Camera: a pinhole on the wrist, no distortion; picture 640 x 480 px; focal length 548.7 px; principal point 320.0 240.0 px. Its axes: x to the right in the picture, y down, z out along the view. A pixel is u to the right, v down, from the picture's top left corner.
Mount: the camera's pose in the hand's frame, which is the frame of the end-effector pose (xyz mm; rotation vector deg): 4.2 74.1 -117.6 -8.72 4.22 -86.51
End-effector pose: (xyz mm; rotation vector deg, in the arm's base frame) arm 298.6 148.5 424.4 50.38 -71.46 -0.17
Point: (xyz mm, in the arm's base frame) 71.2 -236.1 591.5
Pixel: 495.7 375.6
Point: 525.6 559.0 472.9
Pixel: behind the camera
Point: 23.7 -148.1 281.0
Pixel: 612.9 41.3
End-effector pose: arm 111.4 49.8 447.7 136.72 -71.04 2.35
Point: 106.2 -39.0 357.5
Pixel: 490.2 246.2
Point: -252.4 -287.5 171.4
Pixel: 79.9 152.2
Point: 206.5 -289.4 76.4
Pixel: 468.1 367.4
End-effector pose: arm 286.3 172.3 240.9 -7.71 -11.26 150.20
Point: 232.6 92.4 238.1
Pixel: 258.5 178.1
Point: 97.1 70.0 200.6
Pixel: outside the picture
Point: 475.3 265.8 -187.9
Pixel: behind the camera
